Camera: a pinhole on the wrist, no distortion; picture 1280 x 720 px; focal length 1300.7 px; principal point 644.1 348.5 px. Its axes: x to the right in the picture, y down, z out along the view. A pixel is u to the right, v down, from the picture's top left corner.
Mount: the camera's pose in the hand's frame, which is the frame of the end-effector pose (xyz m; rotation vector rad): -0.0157 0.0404 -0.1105 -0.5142 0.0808 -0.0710
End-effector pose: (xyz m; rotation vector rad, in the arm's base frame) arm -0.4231 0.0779 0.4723 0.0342 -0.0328 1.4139
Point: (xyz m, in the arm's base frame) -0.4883 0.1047 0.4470
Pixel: 981.1 120.3
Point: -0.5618 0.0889 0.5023
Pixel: 561.6 474.4
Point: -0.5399 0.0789 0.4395
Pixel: 466.9 679.7
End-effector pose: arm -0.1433 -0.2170 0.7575 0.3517 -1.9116 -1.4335
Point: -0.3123 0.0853 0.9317
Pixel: 584.8 235.1
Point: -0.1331 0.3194 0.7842
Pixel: outside the picture
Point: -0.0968 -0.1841 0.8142
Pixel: 320.9 79.7
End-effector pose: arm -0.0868 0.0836 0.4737 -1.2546 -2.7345 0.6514
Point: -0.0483 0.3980 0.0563
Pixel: 1195.7 658.1
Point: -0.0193 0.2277 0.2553
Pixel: 946.5 517.1
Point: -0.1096 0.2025 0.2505
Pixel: 1150.4 171.0
